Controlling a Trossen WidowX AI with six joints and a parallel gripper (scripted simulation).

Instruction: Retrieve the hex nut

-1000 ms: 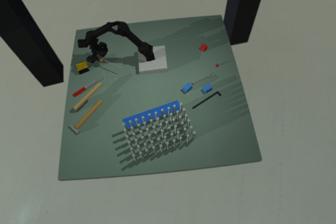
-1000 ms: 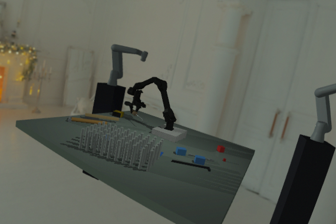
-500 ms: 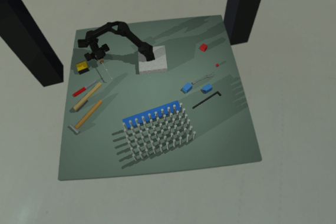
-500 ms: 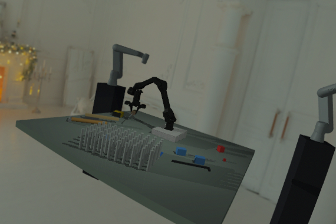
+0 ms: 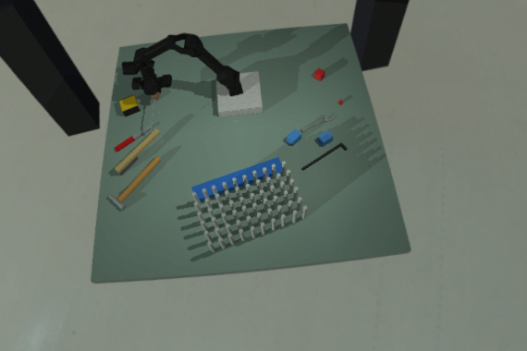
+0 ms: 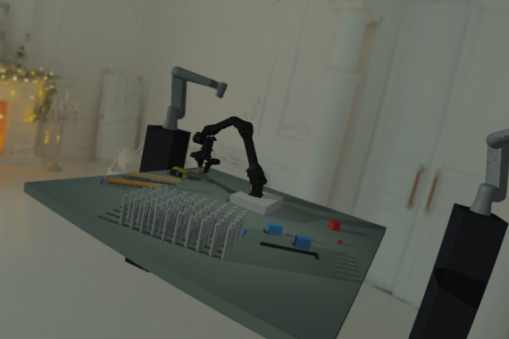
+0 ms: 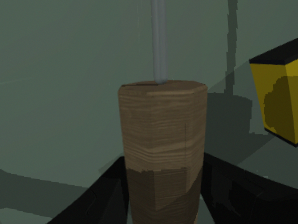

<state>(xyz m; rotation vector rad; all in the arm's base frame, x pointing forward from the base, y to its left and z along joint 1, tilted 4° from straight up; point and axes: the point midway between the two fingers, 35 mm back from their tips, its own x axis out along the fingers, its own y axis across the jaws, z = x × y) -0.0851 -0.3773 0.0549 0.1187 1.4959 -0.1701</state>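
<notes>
Right now my gripper tip is 15 cm to the left of the yellow block and 4 cm above it. Round my gripper tip: red-handled screwdriver: 19 cm ahead, 14 cm to the right, 6 cm below; blue taped strip: 53 cm ahead, 29 cm to the left, 6 cm below; hex nut: 68 cm ahead, 39 cm to the left, 6 cm below.
</notes>
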